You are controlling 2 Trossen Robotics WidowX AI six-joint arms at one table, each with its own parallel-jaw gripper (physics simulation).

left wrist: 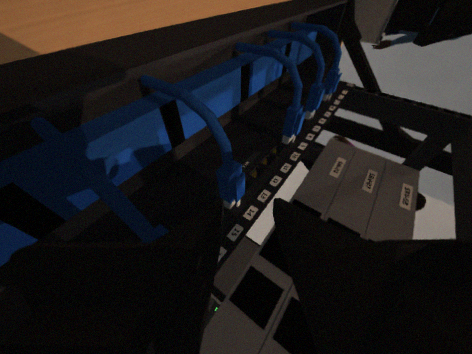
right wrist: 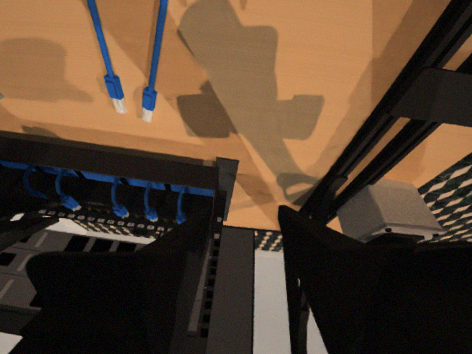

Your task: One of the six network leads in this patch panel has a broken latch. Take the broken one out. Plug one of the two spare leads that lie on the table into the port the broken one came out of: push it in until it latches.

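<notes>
The dark patch panel holds blue leads. In the left wrist view, one lead is plugged in beside the left fingers, near labels 13 and 14. Three more leads stand farther along. Broken and sound latches cannot be told apart. My left gripper is slightly open with nothing seen between its tips, over the number strip around 14 and 15. Two spare leads lie on the table behind the panel. My right gripper is open and empty, by the panel's end.
A grey box stands right of the right gripper. A black frame bar slants beside it. Grey labelled units sit below the number strip. A dark blue shape lies in shadow left of the left fingers; it is unclear.
</notes>
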